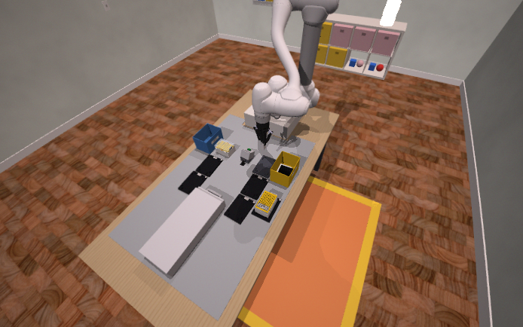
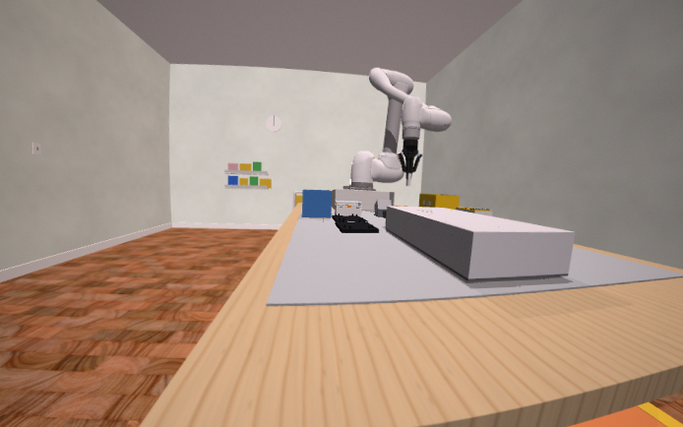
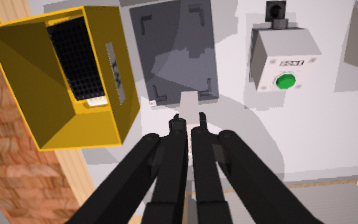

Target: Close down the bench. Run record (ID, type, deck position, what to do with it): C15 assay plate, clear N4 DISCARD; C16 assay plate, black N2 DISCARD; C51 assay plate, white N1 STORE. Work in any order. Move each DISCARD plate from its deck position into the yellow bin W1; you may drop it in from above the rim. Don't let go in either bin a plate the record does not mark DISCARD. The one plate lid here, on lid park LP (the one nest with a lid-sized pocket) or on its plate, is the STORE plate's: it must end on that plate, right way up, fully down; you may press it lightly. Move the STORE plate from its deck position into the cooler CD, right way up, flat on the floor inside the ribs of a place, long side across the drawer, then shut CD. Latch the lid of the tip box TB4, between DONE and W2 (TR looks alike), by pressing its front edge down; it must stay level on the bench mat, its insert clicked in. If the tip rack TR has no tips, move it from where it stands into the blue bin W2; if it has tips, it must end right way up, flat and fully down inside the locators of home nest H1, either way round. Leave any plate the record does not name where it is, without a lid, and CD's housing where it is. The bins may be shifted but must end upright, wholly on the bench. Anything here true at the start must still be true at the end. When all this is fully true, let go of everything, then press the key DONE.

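Now: hand 13 cm to the left of the done key and 12 cm above it. Also, from my hand: grey lid park: 2 cm ahead, 2 cm to the left, 18 cm below; then pale plate: 1 cm behind, 15 cm to the left, 18 cm below; then yellow bin W1: 1 cm behind, 17 cm to the left, 15 cm below.
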